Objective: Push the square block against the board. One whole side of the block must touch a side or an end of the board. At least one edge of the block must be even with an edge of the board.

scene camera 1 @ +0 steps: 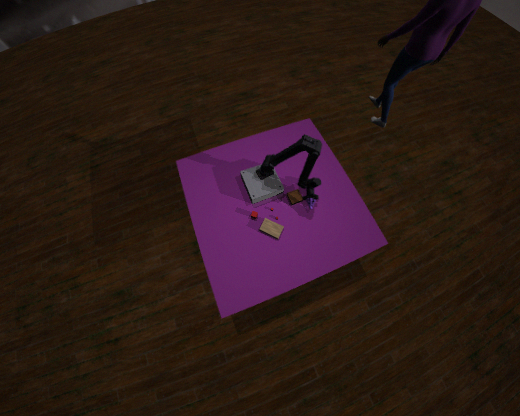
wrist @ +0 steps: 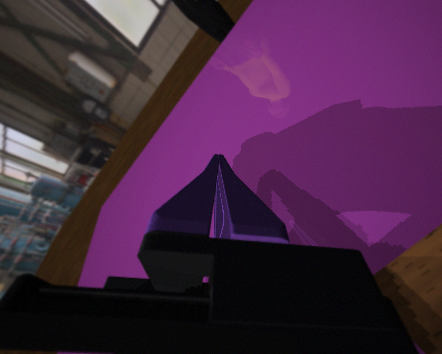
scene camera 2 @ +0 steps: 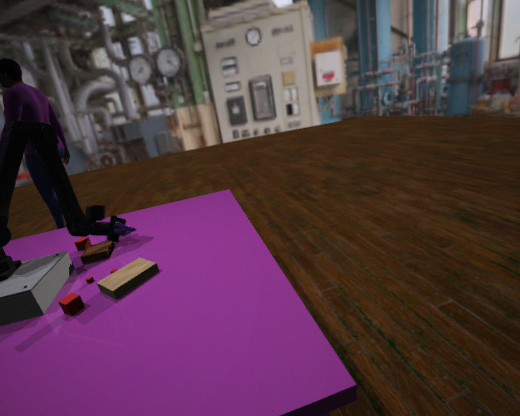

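Where they show: gripper, between the fingertips: (scene camera 1: 311,209) (wrist: 217,161) (scene camera 2: 135,229); arm's base, origin of its link: (scene camera 1: 265,172) (scene camera 2: 1,274).
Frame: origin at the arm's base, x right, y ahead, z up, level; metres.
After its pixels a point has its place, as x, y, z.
Observation:
The square block (scene camera 1: 294,197) @[-0.105, 0.273, -0.046] (scene camera 2: 97,252) @[-0.071, 0.275, -0.046] is dark brown wood and lies flat near the arm's base; part of it shows at the lower right of the wrist view (wrist: 417,280) @[-0.145, 0.312, -0.046]. The board (scene camera 1: 271,228) @[0.168, 0.399, -0.046] (scene camera 2: 129,278) @[0.205, 0.405, -0.046] is pale wood, longer, and lies flat apart from the block, with a gap of mat between them. My gripper (scene camera 1: 311,204) @[-0.157, 0.416, -0.028] (scene camera 2: 134,230) @[-0.157, 0.416, -0.028] (wrist: 217,161) @[-0.157, 0.416, -0.028] is shut and empty, its purple fingertips together. It is beside the block, on the side away from the base, low over the mat. Whether the gripper touches the block is hard to tell.
A red cube (scene camera 1: 254,215) @[0.230, 0.257, -0.038] (scene camera 2: 71,304) @[0.246, 0.254, -0.047] lies near the board. Two small red pieces (scene camera 1: 272,209) @[0.086, 0.272, -0.064] (scene camera 1: 276,218) @[0.095, 0.348, -0.063] lie between the board and the base. Another red cube (scene camera 2: 82,243) @[-0.219, 0.194, -0.046] is behind the block. The grey base plate (scene camera 1: 262,185) @[0.071, 0.089, 0.003] (scene camera 2: 35,282) @[0.153, 0.156, 0.005] stands beside the block. A person (scene camera 1: 425,40) stands off the mat.

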